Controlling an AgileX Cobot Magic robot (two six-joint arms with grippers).
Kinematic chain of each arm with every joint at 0, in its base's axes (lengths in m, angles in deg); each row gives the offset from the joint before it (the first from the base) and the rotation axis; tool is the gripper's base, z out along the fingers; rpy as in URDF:
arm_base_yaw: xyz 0 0 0.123 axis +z
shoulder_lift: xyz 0 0 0 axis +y
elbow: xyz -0.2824 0 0.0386 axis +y
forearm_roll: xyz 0.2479 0 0.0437 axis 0.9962 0 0.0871
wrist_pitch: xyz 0 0 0 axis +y
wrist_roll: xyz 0.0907 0 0.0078 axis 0.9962 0 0.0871
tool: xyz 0 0 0 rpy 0 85 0
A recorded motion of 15 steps. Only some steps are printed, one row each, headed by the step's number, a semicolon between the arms.
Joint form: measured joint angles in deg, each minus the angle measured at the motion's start. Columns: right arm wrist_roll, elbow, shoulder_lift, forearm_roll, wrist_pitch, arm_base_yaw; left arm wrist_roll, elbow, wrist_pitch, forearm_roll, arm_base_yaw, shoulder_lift.
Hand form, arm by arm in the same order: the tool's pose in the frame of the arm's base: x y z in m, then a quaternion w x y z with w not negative. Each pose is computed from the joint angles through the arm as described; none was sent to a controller.
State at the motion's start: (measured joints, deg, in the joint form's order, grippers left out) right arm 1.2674 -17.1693 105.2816 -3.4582 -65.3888 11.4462; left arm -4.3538 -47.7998 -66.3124 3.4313 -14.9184 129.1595
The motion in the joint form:
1: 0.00 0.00 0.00 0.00 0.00 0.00; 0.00 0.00 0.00 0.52 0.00 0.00
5: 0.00 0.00 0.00 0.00 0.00 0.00; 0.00 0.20 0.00 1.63 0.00 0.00
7: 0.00 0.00 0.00 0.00 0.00 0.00; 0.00 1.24 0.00 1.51 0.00 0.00
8: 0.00 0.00 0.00 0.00 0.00 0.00; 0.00 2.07 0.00 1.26 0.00 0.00
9: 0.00 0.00 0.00 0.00 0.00 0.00; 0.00 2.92 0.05 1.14 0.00 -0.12
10: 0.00 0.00 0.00 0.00 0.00 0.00; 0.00 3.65 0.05 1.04 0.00 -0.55
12: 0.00 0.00 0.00 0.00 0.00 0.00; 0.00 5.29 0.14 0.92 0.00 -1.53
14: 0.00 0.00 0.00 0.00 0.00 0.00; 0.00 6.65 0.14 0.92 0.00 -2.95
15: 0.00 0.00 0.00 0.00 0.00 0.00; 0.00 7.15 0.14 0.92 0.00 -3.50
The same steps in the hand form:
1: 0.2441 0.0545 0.1111 0.58421 -0.09783 0.80171 0.07992; 0.3639 -0.1029 0.0630 0.63047 0.10127 0.75976 -0.12256
5: 0.2441 0.0545 0.1111 0.58421 -0.09783 0.80171 0.07992; 0.3625 -0.1042 0.0624 0.62818 0.10995 0.75979 -0.12659
7: 0.2441 0.0545 0.1111 0.58421 -0.09783 0.80171 0.07992; 0.3581 -0.1028 0.0594 0.62134 0.10938 0.76568 -0.12532
8: 0.2441 0.0545 0.1111 0.58421 -0.09783 0.80171 0.07992; 0.3546 -0.1015 0.0570 0.61599 0.10773 0.77049 -0.12367
9: 0.2441 0.0545 0.1111 0.58421 -0.09783 0.80171 0.07992; 0.3510 -0.1004 0.0554 0.61083 0.10710 0.77486 -0.12252
10: 0.2441 0.0545 0.1111 0.58421 -0.09783 0.80171 0.07992; 0.3483 -0.0995 0.0561 0.60888 0.10643 0.77658 -0.12187
12: 0.2441 0.0545 0.1111 0.58421 -0.09783 0.80171 0.07992; 0.3421 -0.0977 0.0577 0.60390 0.10580 0.78074 -0.12070
14: 0.2441 0.0545 0.1111 0.58421 -0.09783 0.80171 0.07992; 0.3375 -0.0965 0.0628 0.60431 0.10578 0.78041 -0.12075
15: 0.2441 0.0545 0.1111 0.58421 -0.09783 0.80171 0.07992; 0.3358 -0.0960 0.0648 0.60465 0.10576 0.78015 -0.12079

